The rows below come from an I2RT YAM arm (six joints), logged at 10 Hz.
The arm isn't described. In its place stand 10 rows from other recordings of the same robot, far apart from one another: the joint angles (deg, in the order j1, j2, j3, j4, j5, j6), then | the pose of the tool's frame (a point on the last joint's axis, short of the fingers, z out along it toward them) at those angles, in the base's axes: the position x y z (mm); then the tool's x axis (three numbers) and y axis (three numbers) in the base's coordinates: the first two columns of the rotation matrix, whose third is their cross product.
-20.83 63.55 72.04 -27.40 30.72 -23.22 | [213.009, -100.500, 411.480, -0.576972, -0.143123, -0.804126, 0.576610, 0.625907, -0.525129]
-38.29 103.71 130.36 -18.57 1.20 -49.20 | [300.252, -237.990, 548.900, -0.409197, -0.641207, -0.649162, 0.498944, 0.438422, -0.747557]
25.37 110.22 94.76 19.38 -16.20 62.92 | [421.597, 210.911, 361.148, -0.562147, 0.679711, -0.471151, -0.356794, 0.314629, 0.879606]
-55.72 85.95 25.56 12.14 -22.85 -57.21 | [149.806, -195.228, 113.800, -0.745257, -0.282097, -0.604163, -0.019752, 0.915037, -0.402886]
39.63 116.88 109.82 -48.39 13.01 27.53 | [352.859, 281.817, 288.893, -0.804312, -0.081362, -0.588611, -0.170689, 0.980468, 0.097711]
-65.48 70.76 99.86 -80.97 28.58 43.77 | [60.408, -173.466, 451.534, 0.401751, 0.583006, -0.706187, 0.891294, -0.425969, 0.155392]
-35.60 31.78 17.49 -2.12 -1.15 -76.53 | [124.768, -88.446, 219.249, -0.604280, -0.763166, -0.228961, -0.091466, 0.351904, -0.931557]
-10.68 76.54 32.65 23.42 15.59 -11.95 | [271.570, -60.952, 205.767, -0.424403, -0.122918, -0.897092, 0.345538, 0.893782, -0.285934]
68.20 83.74 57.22 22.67 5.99 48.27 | [132.084, 320.231, 312.873, -0.676877, 0.306284, -0.669348, -0.570299, 0.356714, 0.739942]
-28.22 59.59 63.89 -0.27 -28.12 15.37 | [211.754, -94.594, 426.789, 0.060445, 0.232861, -0.970630, -0.013740, 0.972510, 0.232457]
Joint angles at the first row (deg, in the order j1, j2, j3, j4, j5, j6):
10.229 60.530 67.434 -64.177 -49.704 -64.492
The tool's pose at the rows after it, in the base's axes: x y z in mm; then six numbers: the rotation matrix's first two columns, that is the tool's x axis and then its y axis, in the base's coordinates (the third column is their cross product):
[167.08, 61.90, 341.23, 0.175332, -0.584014, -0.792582, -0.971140, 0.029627, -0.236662]
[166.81, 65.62, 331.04, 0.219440, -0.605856, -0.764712, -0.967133, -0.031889, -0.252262]
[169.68, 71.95, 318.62, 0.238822, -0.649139, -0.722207, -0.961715, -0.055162, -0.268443]
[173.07, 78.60, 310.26, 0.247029, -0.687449, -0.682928, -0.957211, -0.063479, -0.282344]
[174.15, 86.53, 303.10, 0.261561, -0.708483, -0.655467, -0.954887, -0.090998, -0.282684]
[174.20, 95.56, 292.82, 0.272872, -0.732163, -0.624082, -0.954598, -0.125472, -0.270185]
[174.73, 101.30, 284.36, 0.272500, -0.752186, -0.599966, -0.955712, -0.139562, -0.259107]
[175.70, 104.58, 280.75, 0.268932, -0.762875, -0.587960, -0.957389, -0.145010, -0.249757]
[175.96, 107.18, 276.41, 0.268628, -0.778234, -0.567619, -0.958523, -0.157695, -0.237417]
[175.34, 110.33, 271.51, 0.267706, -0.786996, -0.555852, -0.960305, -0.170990, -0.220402]
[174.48, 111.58, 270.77, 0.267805, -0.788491, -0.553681, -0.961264, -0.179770, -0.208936]
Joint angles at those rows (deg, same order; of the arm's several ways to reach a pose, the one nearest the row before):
11.568 60.394 65.713 -65.577 -49.667 -69.773
12.955 60.894 64.161 -66.169 -48.237 -73.808
15.245 61.133 61.687 -63.242 -44.157 -73.841
17.490 61.596 60.137 -60.344 -40.143 -72.715
20.016 62.314 59.089 -58.819 -37.548 -72.278
22.882 63.300 57.657 -57.552 -34.772 -71.871
24.652 64.084 56.433 -56.320 -32.611 -71.176
25.536 64.780 56.161 -55.903 -31.543 -70.687
26.367 65.522 55.891 -56.107 -30.153 -70.797
27.344 66.166 55.387 -56.118 -29.376 -70.617
27.766 66.438 55.496 -56.691 -29.346 -70.655

